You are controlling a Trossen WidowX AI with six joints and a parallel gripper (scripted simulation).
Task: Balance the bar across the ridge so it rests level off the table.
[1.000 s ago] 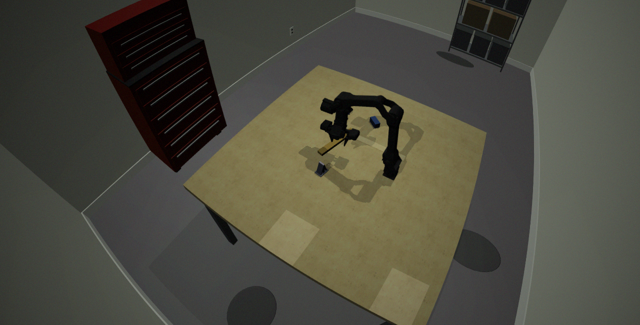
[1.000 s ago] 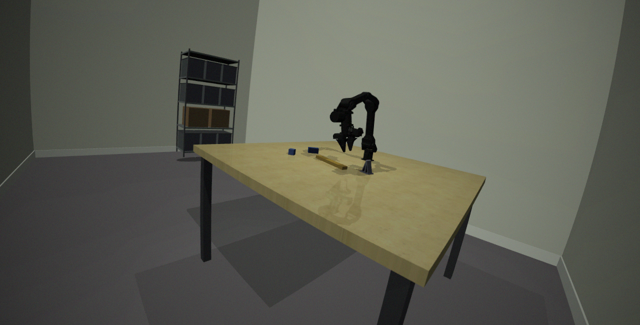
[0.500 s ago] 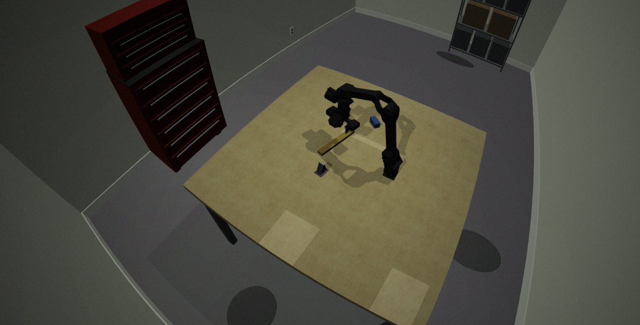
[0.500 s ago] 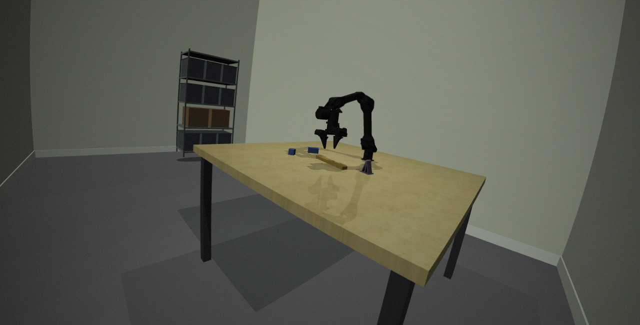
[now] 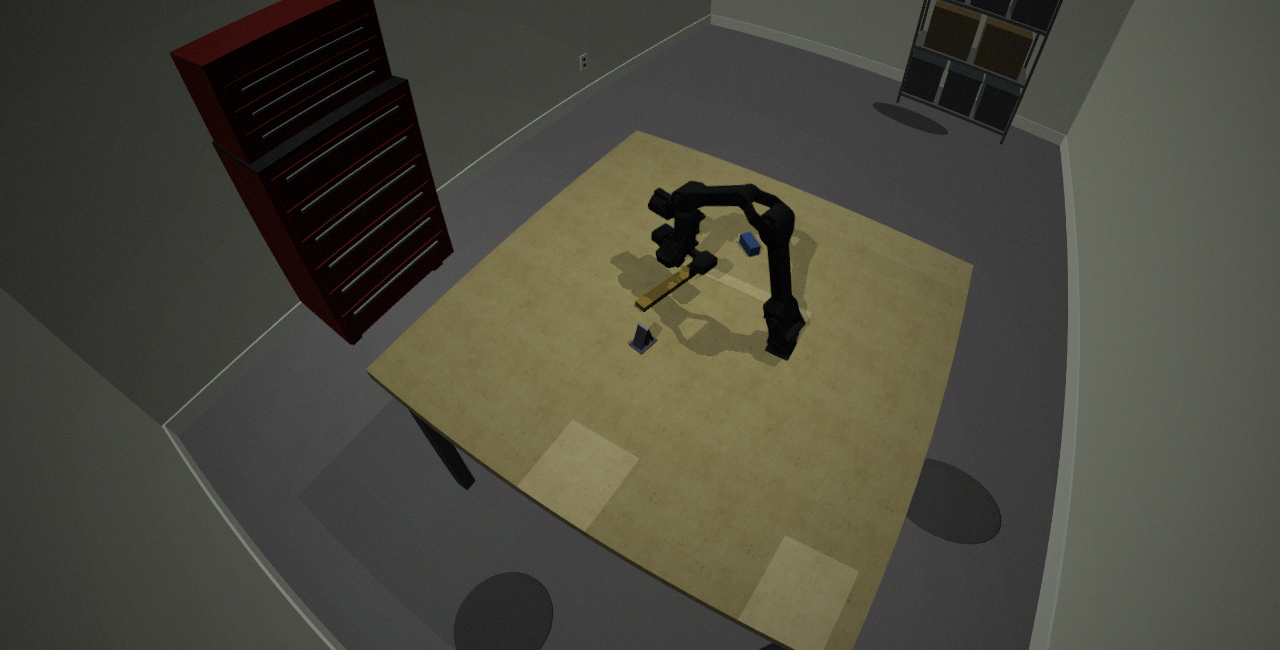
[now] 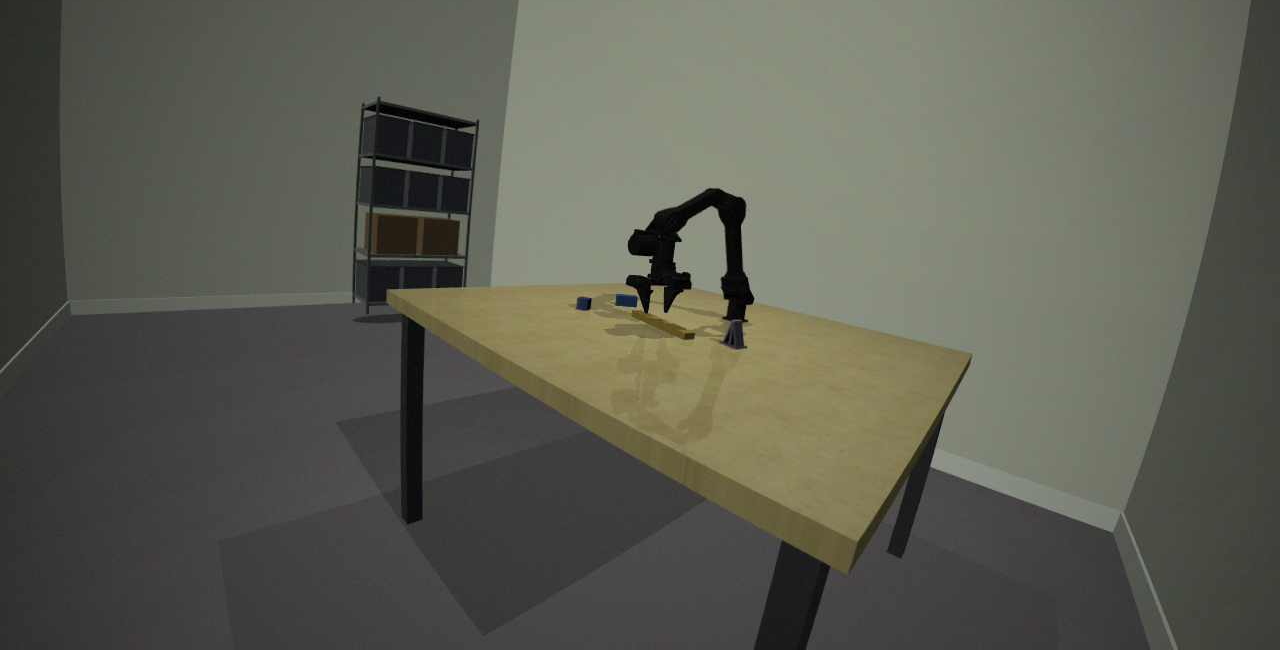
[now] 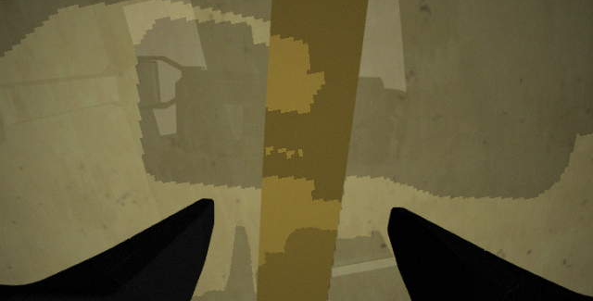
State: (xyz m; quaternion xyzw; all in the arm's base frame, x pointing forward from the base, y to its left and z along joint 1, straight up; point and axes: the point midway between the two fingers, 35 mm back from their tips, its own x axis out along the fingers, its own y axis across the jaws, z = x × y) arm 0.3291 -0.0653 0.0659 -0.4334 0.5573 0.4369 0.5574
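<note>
My gripper tip is now 1 cm short of the long wooden bar, 3 cm to the right of it and 2 cm above it.
</note>
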